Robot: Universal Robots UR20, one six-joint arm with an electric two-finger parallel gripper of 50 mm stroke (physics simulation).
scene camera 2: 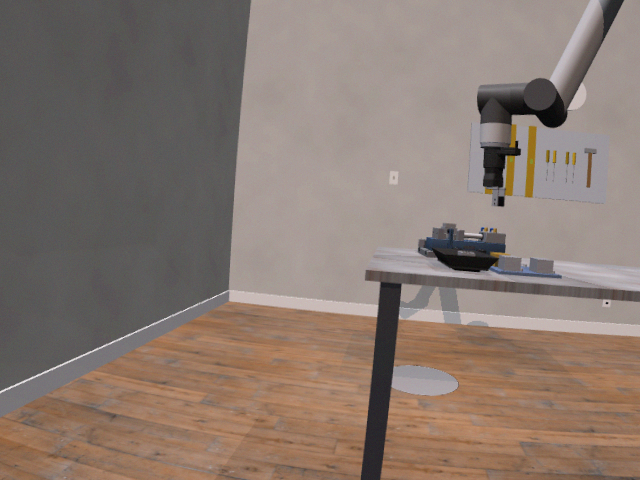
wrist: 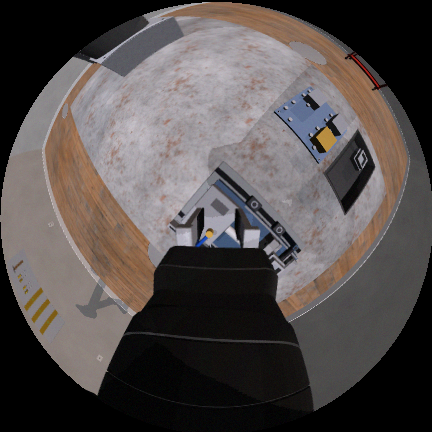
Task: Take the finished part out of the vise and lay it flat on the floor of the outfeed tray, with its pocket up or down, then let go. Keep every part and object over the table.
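Places are measured from the arm's base along level axes (x ahead, y left, z up), in millimetres.
Where they show: gripper, fingertip midpoint: [scene camera 2: 498, 206] [wrist: 218, 217].
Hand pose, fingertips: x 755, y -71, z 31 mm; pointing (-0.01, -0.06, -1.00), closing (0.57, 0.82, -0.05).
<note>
Each offset is from my fingertips to the top centre of the thing.
My gripper [scene camera 2: 497, 204] [wrist: 218, 217] is open and empty, pointing down well above the right part of the vise @(dx +104, dy -16, dz -88 mm) [scene camera 2: 467, 244] [wrist: 239, 196], which has a blue base and grey jaws. At the vise's left end in the scene view, a small grey block @(dx +163, dy +4, dz -72 mm) [scene camera 2: 448, 226] shows between the jaws; whether it is the finished part is hard to tell. In the wrist view that end is partly hidden by the gripper body. The black outfeed tray [scene camera 2: 466, 261] [wrist: 342, 175] stands apart from the vise. A small grey square shape @(dx +104, dy +411, dz -140 mm) [wrist: 361, 159] with a dark centre shows in it.
A blue fixture plate @(dx -48, dy +327, dz -179 mm) [scene camera 2: 524, 272] [wrist: 299, 118] with grey blocks @(dx -13, dy +380, dz -143 mm) [scene camera 2: 510, 264] @(dx -102, dy +361, dz -143 mm) [scene camera 2: 541, 265] and a yellow block @(dx +4, dy +291, dz -143 mm) [wrist: 326, 140] lies beside the tray. Blue and yellow fittings @(dx +32, dy -50, dz -77 mm) [wrist: 209, 234] stand at the vise near the fingers. The table edge [scene camera 2: 439, 280] is close to the tray.
</note>
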